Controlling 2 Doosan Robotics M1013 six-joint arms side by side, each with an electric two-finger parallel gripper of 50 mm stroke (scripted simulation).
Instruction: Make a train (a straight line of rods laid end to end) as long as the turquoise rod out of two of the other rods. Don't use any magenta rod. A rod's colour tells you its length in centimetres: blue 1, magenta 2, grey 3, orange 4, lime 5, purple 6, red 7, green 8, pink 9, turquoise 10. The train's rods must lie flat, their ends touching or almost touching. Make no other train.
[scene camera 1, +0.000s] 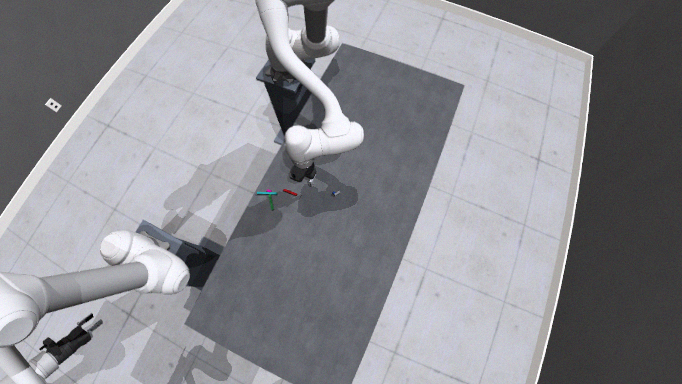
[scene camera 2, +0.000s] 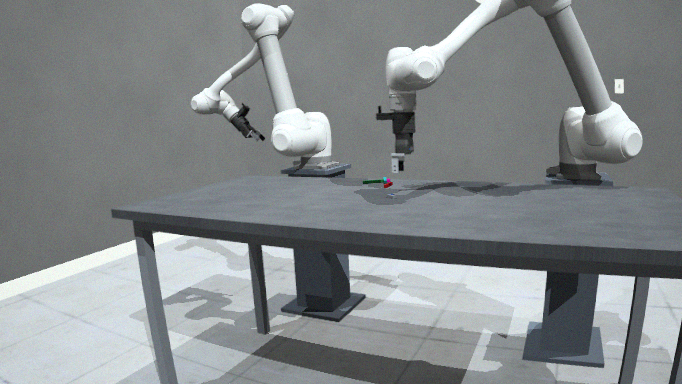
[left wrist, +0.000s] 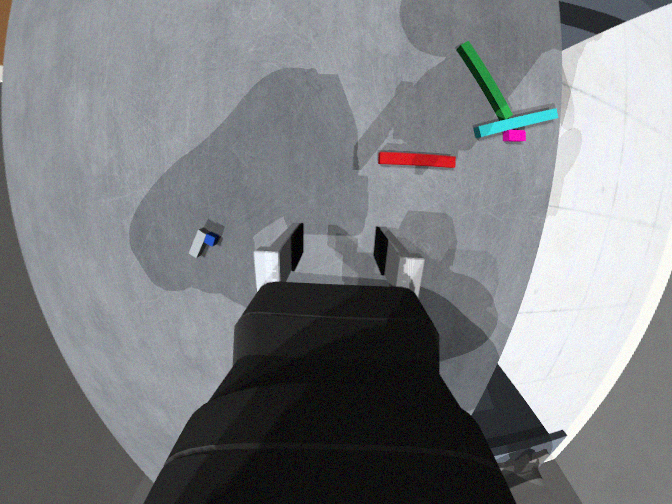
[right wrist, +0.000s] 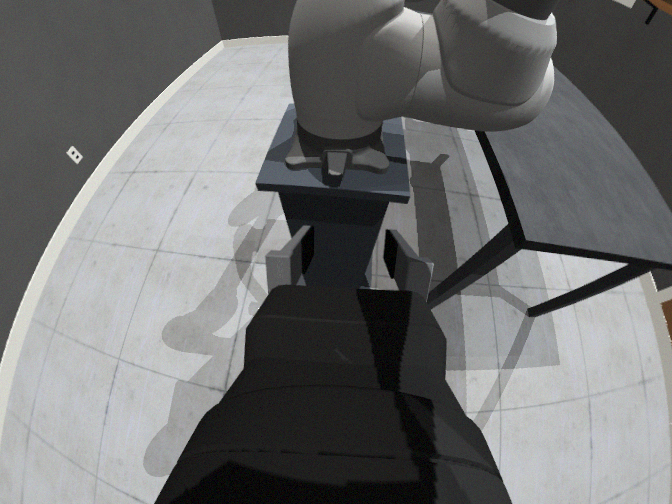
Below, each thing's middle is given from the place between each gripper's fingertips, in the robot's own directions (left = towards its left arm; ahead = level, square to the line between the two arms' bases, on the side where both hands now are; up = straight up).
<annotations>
Now: the red rod (left wrist: 392, 158) 6 cm behind my left hand (scene camera 2: 398, 171), 7 cm to the right of it and 7 cm below it. The rest, counted from my left hand: green rod (left wrist: 466, 51) (12 cm behind, 16 cm to the right, 7 cm below); then turquoise rod (left wrist: 492, 128) (16 cm behind, 13 cm to the right, 7 cm below).
Right now the green rod is 330 mm ahead of my right hand (scene camera 1: 97, 318), 840 mm to the left of it and 150 mm below it. The rest, counted from my right hand: turquoise rod: 290 mm ahead, 870 mm to the left, 150 mm below; red rod: 390 mm ahead, 930 mm to the left, 150 mm below.
</annotations>
